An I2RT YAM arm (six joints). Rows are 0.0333 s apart.
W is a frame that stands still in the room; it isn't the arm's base.
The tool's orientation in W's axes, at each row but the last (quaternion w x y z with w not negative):
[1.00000 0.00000 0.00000 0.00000]
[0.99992 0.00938 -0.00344 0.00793]
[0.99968 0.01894 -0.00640 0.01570]
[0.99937 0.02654 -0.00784 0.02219]
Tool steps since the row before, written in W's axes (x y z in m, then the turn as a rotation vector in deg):
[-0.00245 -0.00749 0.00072 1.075 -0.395 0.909]
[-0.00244 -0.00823 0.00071 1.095 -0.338 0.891]
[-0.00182 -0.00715 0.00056 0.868 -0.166 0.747]
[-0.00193 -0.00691 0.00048 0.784 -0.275 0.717]
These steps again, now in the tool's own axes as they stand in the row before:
[-0.00245 -0.00749 0.00072 1.075 -0.395 0.909]
[-0.00256 -0.00818 0.00088 1.096 -0.339 0.890]
[-0.00203 -0.00706 0.00085 0.872 -0.165 0.742]
[-0.00222 -0.00678 0.00088 0.783 -0.272 0.719]

